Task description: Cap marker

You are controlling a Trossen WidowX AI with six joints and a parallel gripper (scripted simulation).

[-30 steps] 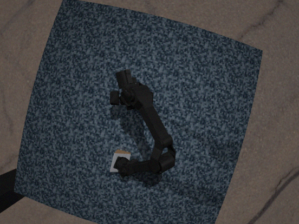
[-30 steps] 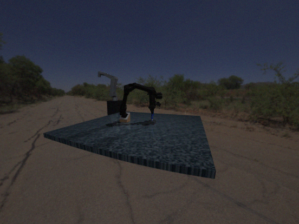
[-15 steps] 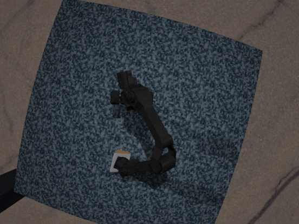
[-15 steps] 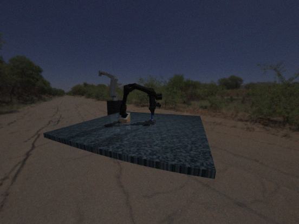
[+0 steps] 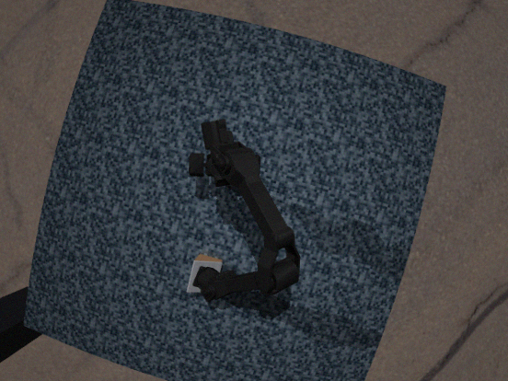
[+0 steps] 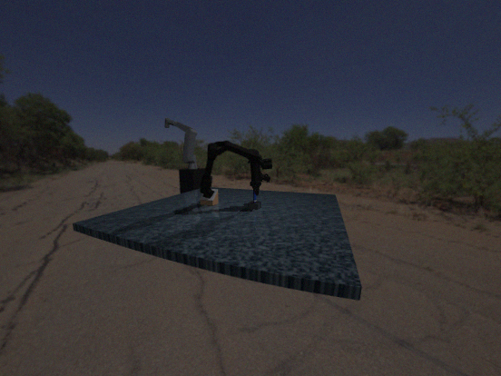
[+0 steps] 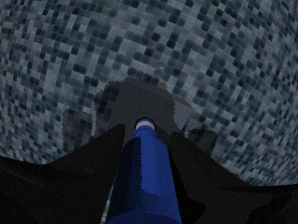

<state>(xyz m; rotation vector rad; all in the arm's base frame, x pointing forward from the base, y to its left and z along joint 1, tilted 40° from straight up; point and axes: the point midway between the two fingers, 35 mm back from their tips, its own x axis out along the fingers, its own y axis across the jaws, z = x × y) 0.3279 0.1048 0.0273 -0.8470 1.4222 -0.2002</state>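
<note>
The blue cap is 1 cm behind my gripper tip and 3 cm above it. From my gripper tip the other things lie so: dark holder block (2 cm behind, 1 cm to the right, 7 cm below).
</note>
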